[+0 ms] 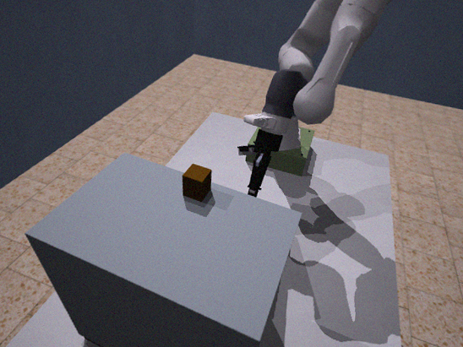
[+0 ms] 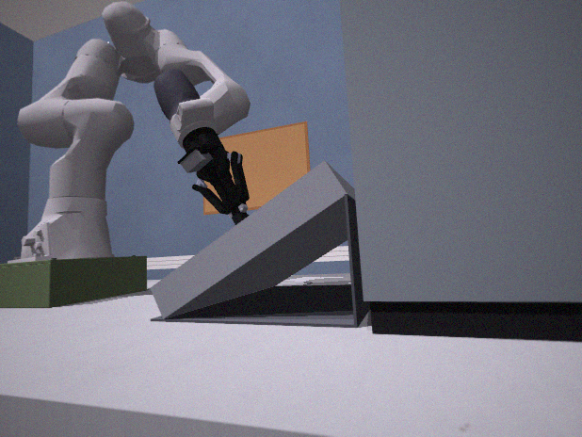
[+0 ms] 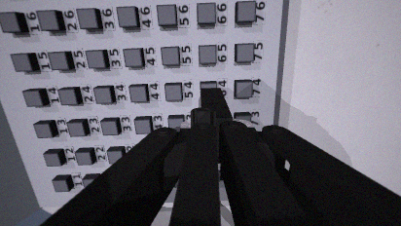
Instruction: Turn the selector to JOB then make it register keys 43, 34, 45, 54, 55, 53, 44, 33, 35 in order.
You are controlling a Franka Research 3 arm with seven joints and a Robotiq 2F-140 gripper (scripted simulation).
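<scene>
Right now the key 64 is 6 cm below my hand and 3 cm ahead of it. Also, from my hand: key 74: 8 cm below; then key 53: 6 cm ahead, 4 cm below, 3 cm to the left; then key 54: 6 cm ahead, 4 cm below.
</scene>
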